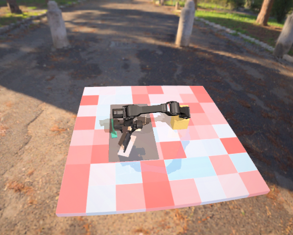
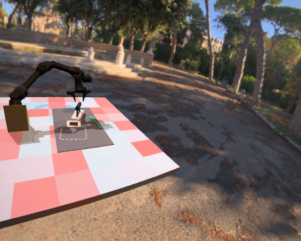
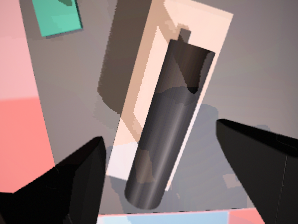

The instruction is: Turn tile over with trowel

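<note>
The small trowel lies 1 cm behind my gripper tip, 1 cm to the right of it and 7 cm below it. From my gripper tip the other things lie so: grey mat (3 cm behind, 17 cm to the right, 13 cm below); then green trowel-shaped tool (11 cm ahead, 14 cm to the right, 11 cm below); then tan tile (6 cm behind, 18 cm to the right, 11 cm below).
</note>
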